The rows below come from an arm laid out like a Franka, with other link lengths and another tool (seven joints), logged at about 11 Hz.
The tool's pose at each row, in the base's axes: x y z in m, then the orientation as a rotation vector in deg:
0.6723 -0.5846 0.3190 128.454 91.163 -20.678
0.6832 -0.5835 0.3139 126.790 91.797 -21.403
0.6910 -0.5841 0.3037 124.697 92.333 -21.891
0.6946 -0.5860 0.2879 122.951 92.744 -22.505
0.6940 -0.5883 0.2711 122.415 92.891 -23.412
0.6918 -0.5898 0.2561 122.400 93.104 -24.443
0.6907 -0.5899 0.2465 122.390 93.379 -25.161
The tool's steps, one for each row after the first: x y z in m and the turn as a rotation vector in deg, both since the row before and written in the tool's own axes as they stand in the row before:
0.0066 0.0092 0.0041 -0.601 -0.917 -1.022
0.0063 0.0061 0.0094 -1.033 -1.049 -1.073
0.0065 0.0014 0.0149 -0.756 -0.987 -0.919
0.0057 -0.0027 0.0157 0.149 -0.638 -0.420
0.0053 -0.0041 0.0137 0.591 -0.401 -0.317
0.0042 -0.0024 0.0083 0.451 -0.218 -0.301

